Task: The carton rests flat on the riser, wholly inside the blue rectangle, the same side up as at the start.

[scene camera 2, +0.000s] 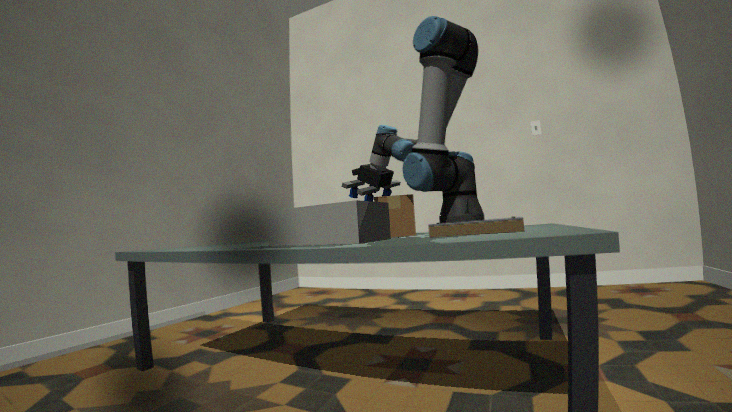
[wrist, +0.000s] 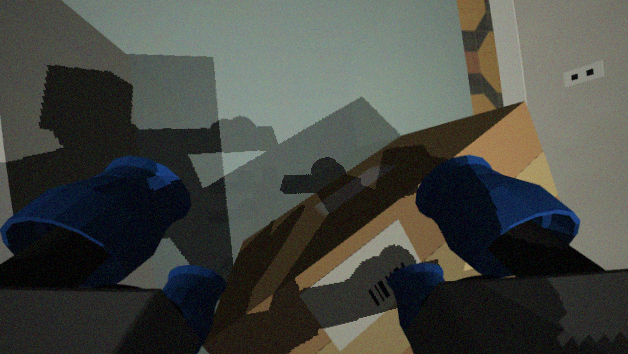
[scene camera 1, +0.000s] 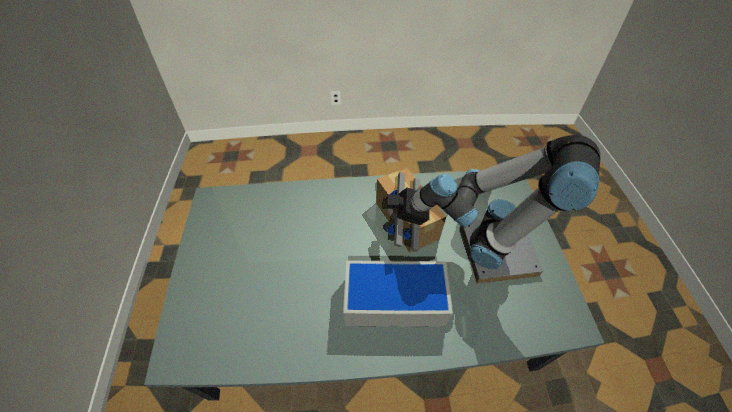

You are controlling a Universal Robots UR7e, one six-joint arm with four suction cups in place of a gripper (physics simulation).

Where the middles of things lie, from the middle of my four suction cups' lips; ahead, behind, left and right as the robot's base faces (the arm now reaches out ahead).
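Measured from the brown carton (scene camera 1: pixel 387 184), my suction cup is 10 cm above, 11 cm to the left and 3 cm past. There is a grey riser (wrist: pixel 74 111) too, and that one is 12 cm below my suction cup and 27 cm to the left of it.
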